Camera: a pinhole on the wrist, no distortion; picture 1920 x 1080 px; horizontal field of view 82.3 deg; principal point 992.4 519.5 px. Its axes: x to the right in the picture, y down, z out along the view. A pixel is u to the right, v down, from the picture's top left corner.
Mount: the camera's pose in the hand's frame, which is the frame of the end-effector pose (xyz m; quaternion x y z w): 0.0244 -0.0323 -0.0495 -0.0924 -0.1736 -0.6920 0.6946
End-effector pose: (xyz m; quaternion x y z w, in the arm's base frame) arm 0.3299 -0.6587 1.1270 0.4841 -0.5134 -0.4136 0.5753
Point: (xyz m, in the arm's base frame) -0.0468 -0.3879 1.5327
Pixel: 399 129
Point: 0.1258 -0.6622 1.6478
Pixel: outside the picture
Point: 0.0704 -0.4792 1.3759
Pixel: 482 122
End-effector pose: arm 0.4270 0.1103 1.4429 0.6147 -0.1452 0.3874 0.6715
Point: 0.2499 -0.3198 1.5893
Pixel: 781 242
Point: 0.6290 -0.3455 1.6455
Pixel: 1304 831
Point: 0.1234 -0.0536 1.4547
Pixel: outside the picture
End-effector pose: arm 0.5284 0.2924 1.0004 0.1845 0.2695 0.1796 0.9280
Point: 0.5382 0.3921 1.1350
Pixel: 358 452
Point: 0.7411 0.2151 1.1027
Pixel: 1647 978
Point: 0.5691 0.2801 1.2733
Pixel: 948 255
